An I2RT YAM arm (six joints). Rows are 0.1 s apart.
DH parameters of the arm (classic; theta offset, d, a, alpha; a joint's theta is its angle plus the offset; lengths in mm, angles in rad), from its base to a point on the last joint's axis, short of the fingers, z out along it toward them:
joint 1: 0 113.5 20 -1.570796
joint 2: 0 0 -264 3.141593
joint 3: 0.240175 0 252.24 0
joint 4: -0.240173 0 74 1.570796
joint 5: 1.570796 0 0 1.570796
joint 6: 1.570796 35.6 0 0
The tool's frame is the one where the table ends.
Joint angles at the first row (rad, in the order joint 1, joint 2, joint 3, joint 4, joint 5, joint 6):
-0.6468 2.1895 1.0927 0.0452 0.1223 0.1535
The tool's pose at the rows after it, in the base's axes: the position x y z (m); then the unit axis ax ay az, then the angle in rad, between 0 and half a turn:
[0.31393, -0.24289, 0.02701, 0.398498, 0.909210, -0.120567, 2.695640]
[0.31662, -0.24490, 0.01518, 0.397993, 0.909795, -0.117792, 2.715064]
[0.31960, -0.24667, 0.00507, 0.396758, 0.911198, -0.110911, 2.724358]
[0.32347, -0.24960, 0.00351, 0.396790, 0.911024, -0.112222, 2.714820]
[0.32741, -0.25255, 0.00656, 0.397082, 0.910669, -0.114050, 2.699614]
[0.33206, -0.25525, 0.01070, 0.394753, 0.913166, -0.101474, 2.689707]
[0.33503, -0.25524, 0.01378, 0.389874, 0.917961, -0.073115, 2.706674]
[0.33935, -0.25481, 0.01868, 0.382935, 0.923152, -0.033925, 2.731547]
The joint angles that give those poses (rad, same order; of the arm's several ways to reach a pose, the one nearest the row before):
-0.6476 2.2501 1.1229 0.0490 0.1223 0.1478
-0.6475 2.2955 1.1488 0.0483 0.1219 0.1478
-0.6476 2.3352 1.1732 0.0509 0.1108 0.1478
-0.6476 2.3505 1.1935 0.0559 0.1108 0.1474
-0.6475 2.3516 1.2106 0.0555 0.1104 0.1475
-0.6483 2.3516 1.2362 0.0330 0.0830 0.1471
-0.6483 2.3512 1.2640 -0.0261 0.0322 0.1474
-0.6472 2.3512 1.3045 -0.1101 -0.0372 0.1471

